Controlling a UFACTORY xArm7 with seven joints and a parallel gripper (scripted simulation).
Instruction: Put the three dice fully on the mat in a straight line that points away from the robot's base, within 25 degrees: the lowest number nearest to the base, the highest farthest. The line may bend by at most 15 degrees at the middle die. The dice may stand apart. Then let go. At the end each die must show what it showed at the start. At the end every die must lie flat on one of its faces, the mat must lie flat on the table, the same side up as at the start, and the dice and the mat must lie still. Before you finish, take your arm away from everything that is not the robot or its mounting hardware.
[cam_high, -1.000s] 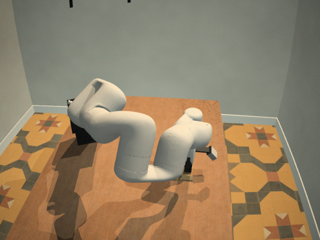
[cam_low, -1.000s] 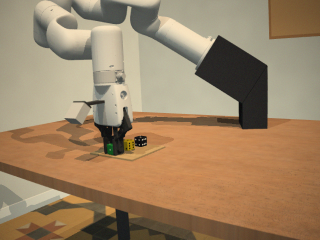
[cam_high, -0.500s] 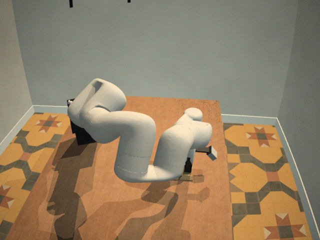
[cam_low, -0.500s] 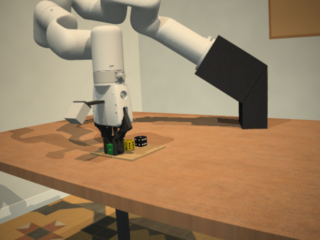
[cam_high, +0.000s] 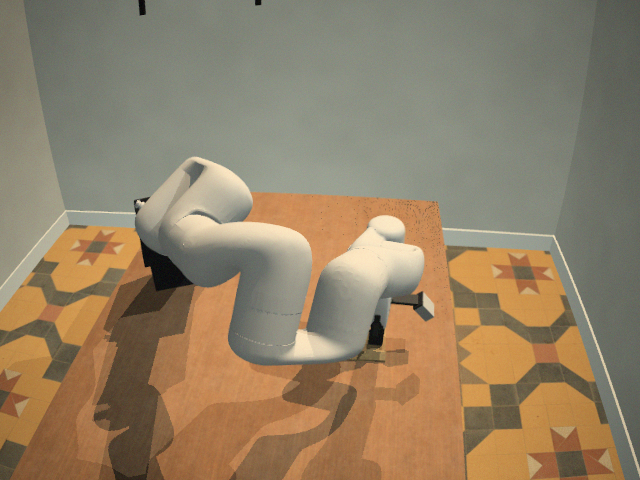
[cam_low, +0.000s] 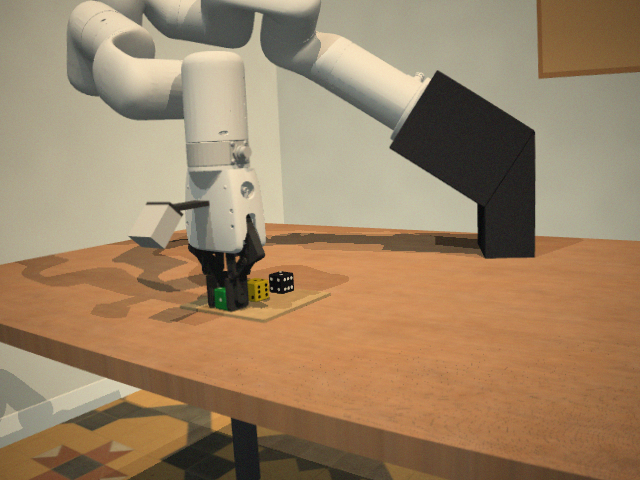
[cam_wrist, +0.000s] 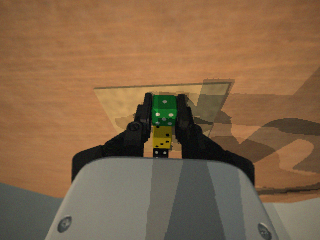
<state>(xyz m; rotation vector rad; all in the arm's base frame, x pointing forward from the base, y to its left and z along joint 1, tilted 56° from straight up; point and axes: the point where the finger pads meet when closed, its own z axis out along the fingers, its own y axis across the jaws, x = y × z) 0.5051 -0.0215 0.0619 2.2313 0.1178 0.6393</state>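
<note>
The green die is 10 mm below my hand. Also, from my hand: tan mat: 50 mm behind, 20 mm below, 10 mm to the left; yellow die: 50 mm behind, 10 mm to the left, 10 mm below; black die: 100 mm behind, 10 mm to the left, 10 mm below.
</note>
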